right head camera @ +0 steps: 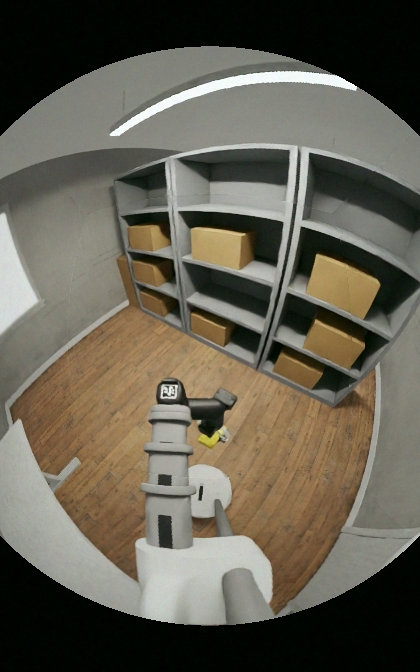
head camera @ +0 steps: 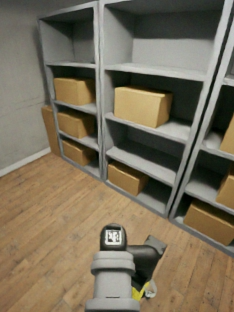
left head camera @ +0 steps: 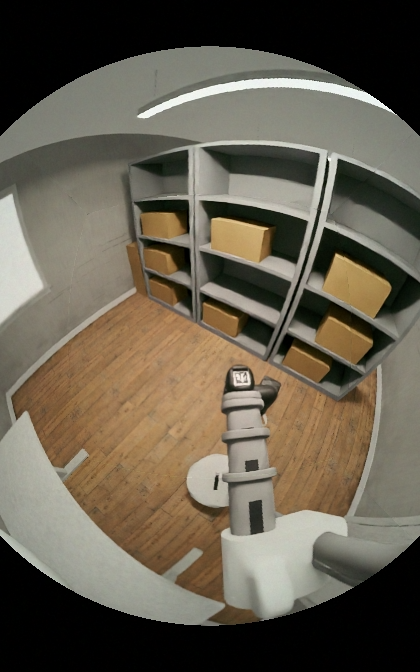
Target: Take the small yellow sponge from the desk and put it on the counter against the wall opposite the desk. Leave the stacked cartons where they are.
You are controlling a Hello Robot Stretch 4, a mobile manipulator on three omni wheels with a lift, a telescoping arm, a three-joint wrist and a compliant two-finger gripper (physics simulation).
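Seen in the pictures: robot's base, link origin: (right head camera: pixel 202 489) (left head camera: pixel 215 479).
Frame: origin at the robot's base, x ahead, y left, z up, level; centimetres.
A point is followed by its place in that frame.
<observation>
The small yellow sponge (head camera: pixel 136 294) {y -8.5, x 25.0, z 83.3 cm} (right head camera: pixel 207 440) {y -6.7, x 24.5, z 83.3 cm} is partly visible under the dark wrist. My gripper (head camera: pixel 143 290) (right head camera: pixel 218 437) {y -8.7, x 27.6, z 80.9 cm} is shut on the sponge and holds it above the wooden floor, in front of the arm. In the left head view the arm hides the sponge and most of the gripper; a small pale part of a finger shows beside the arm. A white table-like surface (left head camera: pixel 30 480) {y 103.1, x -19.8, z 69.3 cm} (right head camera: pixel 30 495) {y 92.0, x -23.4, z 69.3 cm} stands at the lower left; I cannot tell whether it is the desk or the counter.
Grey shelf units (head camera: pixel 101 90) (left head camera: pixel 193 240) {y 15.3, x 170.0, z 100.6 cm} (right head camera: pixel 173 250) {y 17.6, x 170.5, z 101.7 cm} with brown cartons (head camera: pixel 140 106) {y -21.2, x 143.0, z 112.5 cm} (left head camera: pixel 240 239) {y -21.0, x 143.1, z 111.0 cm} (right head camera: pixel 220 247) {y -21.7, x 142.6, z 111.1 cm} stand ahead. A brown board (left head camera: pixel 136 270) {y 101.3, x 236.3, z 40.0 cm} (right head camera: pixel 127 282) {y 101.1, x 236.1, z 41.3 cm} leans beside them at the left wall. A pale surface (right head camera: pixel 345 560) shows at the lower right. My round white base (right head camera: pixel 212 485) {y -7.6, x 4.2, z 18.7 cm} is below the arm.
</observation>
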